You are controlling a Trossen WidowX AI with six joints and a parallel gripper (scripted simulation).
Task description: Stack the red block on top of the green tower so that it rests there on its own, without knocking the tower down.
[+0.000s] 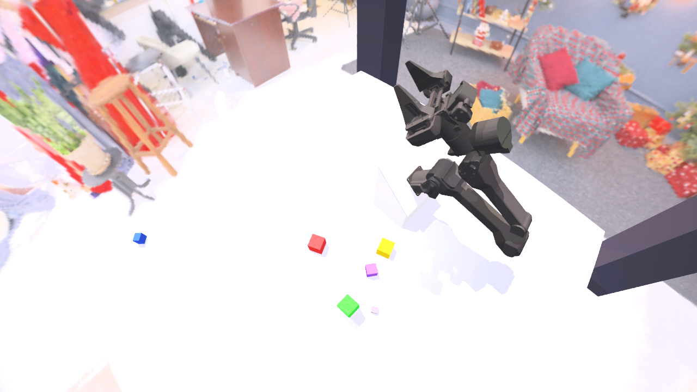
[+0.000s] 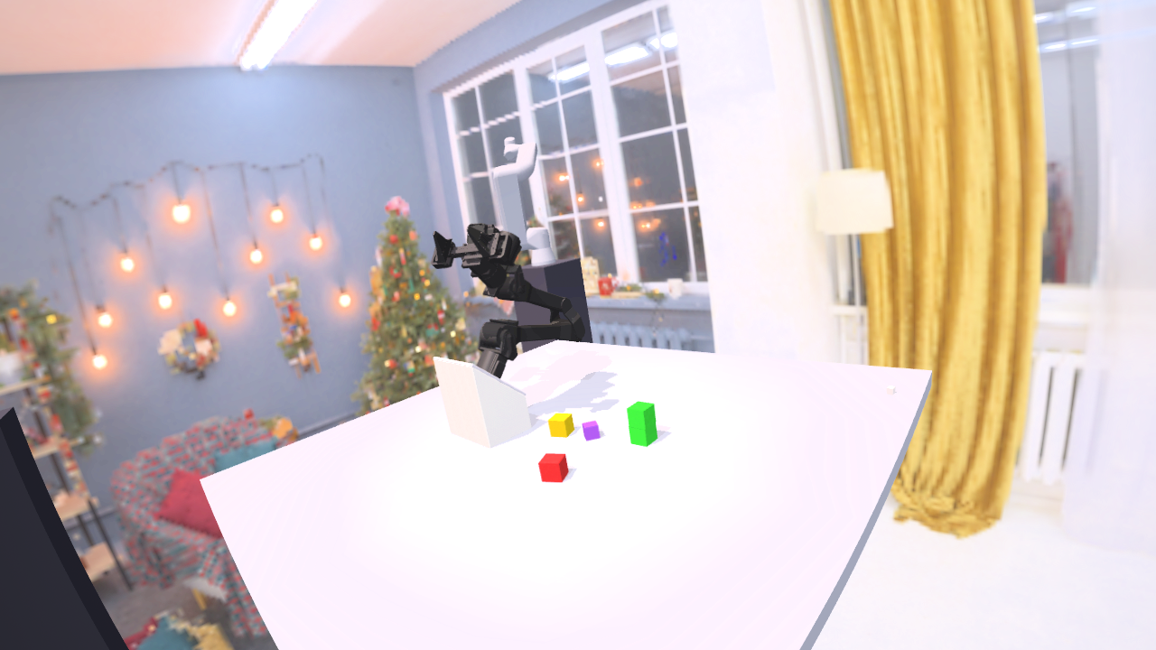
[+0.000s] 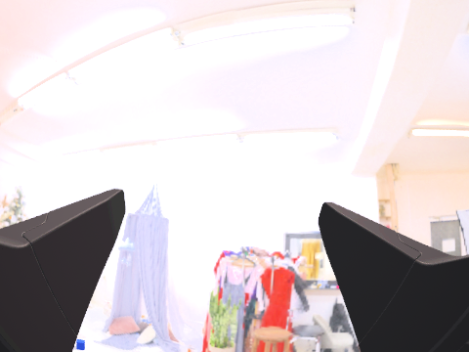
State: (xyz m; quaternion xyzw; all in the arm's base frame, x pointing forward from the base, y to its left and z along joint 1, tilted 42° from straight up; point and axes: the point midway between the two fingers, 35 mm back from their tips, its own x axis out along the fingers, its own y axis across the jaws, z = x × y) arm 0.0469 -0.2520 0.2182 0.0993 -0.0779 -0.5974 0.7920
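Now: gripper tip 240 mm short of the red block, 40 mm to the left of it and 450 mm above it. The rest, counted from my gripper tip: purple block (190 mm ahead, 120 mm to the left, 460 mm below); then blue block (690 mm ahead, 510 mm to the right, 460 mm below); then yellow block (110 mm ahead, 110 mm to the left, 450 mm below).
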